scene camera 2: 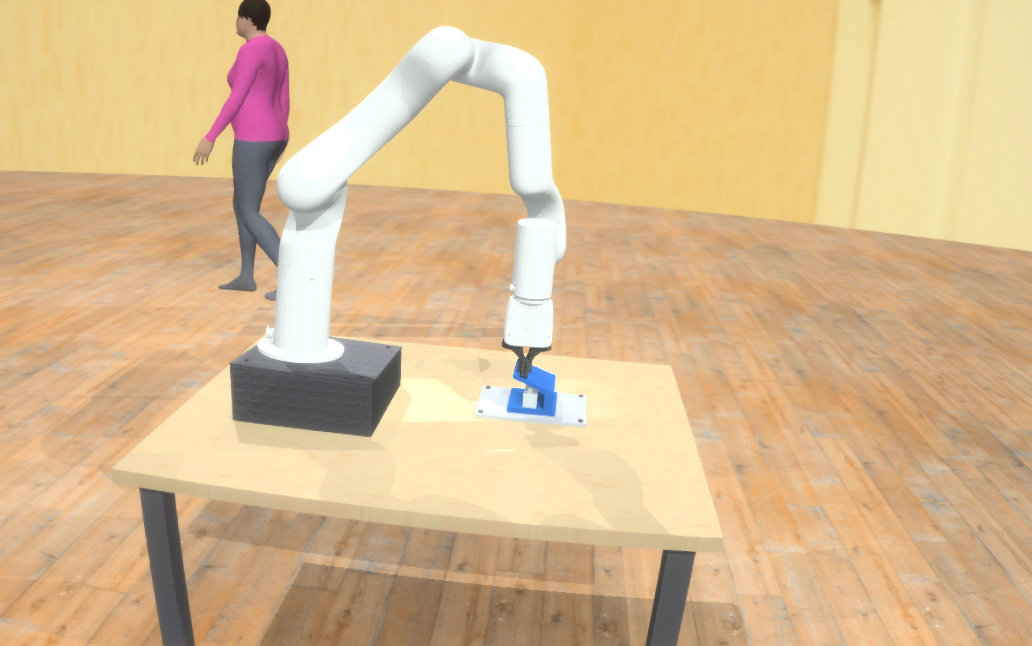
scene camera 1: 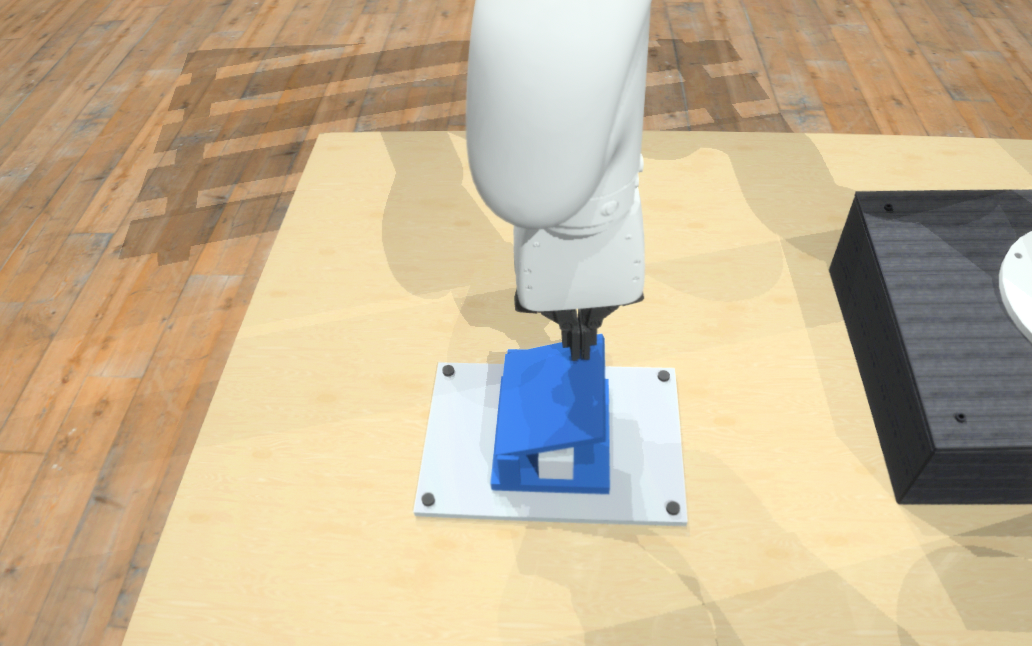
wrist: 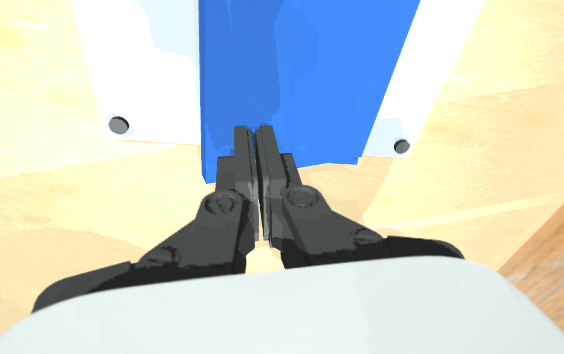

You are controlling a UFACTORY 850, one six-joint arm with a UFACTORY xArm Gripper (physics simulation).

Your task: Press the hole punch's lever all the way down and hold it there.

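Observation:
The hole punch's blue lever is tilted, with its raised side towards the robot's base. A gap shows between it and the punch's blue base, with a white block in between. My gripper is shut and empty, pointing down. Its fingertips are at the lever's raised side, near the back corner in the scene camera 1 view. They look to be touching the top or just over it; I cannot tell which. The fingertips overlap the lever in the wrist view.
The punch is on a white plate with dark bolts at its corners, on the wooden table. The arm's black base box stands to one side. A person in pink is beyond the table.

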